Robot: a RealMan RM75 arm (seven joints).
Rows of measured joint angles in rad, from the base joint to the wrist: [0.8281, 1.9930, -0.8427, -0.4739, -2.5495, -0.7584, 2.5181]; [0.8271, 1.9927, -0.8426, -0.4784, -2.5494, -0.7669, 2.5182]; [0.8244, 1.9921, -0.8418, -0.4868, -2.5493, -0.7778, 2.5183]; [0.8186, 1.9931, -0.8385, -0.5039, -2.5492, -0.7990, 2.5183]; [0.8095, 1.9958, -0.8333, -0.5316, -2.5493, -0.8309, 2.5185]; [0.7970, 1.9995, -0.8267, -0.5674, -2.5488, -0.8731, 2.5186]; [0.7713, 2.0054, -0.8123, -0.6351, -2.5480, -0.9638, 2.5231]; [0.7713, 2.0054, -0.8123, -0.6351, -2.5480, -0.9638, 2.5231]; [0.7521, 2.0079, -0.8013, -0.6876, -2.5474, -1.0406, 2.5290]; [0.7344, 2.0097, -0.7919, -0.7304, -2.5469, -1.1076, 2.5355]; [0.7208, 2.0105, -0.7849, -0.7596, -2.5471, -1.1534, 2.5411]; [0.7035, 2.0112, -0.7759, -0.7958, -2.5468, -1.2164, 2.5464]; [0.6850, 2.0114, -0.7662, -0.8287, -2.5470, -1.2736, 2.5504]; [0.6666, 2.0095, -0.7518, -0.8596, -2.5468, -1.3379, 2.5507]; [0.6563, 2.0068, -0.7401, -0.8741, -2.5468, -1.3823, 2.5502]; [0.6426, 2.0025, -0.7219, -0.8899, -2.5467, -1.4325, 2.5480]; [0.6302, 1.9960, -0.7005, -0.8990, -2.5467, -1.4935, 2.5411]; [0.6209, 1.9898, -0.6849, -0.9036, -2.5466, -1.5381, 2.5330]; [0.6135, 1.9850, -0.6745, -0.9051, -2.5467, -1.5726, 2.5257]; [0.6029, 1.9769, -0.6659, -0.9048, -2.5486, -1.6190, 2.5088]
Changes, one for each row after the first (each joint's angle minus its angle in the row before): [-0.0010, -0.0003, 0.0001, -0.0045, 0.0001, -0.0085, 0.0001]; [-0.0027, -0.0006, 0.0008, -0.0084, 0.0001, -0.0109, 0.0001]; [-0.0058, 0.0010, 0.0033, -0.0171, 0.0001, -0.0212, 0.0000]; [-0.0091, 0.0027, 0.0052, -0.0277, -0.0001, -0.0319, 0.0002]; [-0.0125, 0.0037, 0.0066, -0.0358, 0.0005, -0.0422, 0.0001]; [-0.0257, 0.0059, 0.0144, -0.0677, 0.0008, -0.0907, 0.0045]; [0.0000, 0.0000, 0.0000, 0.0000, 0.0000, 0.0000, 0.0000]; [-0.0192, 0.0025, 0.0110, -0.0525, 0.0006, -0.0768, 0.0059]; [-0.0177, 0.0018, 0.0094, -0.0428, 0.0005, -0.0670, 0.0065]; [-0.0136, 0.0008, 0.0070, -0.0292, -0.0002, -0.0458, 0.0056]; [-0.0173, 0.0007, 0.0090, -0.0362, 0.0003, -0.0630, 0.0053]; [-0.0185, 0.0002, 0.0097, -0.0329, -0.0002, -0.0572, 0.0040]; [-0.0184, -0.0019, 0.0144, -0.0309, 0.0002, -0.0643, 0.0003]; [-0.0103, -0.0027, 0.0117, -0.0145, 0.0000, -0.0444, -0.0005]; [-0.0137, -0.0043, 0.0182, -0.0158, 0.0001, -0.0502, -0.0022]; [-0.0124, -0.0065, 0.0214, -0.0091, 0.0000, -0.0610, -0.0069]; [-0.0093, -0.0062, 0.0156, -0.0046, 0.0001, -0.0446, -0.0081]; [-0.0074, -0.0048, 0.0104, -0.0015, -0.0001, -0.0345, -0.0073]; [-0.0106, -0.0081, 0.0086, 0.0003, -0.0019, -0.0464, -0.0169]
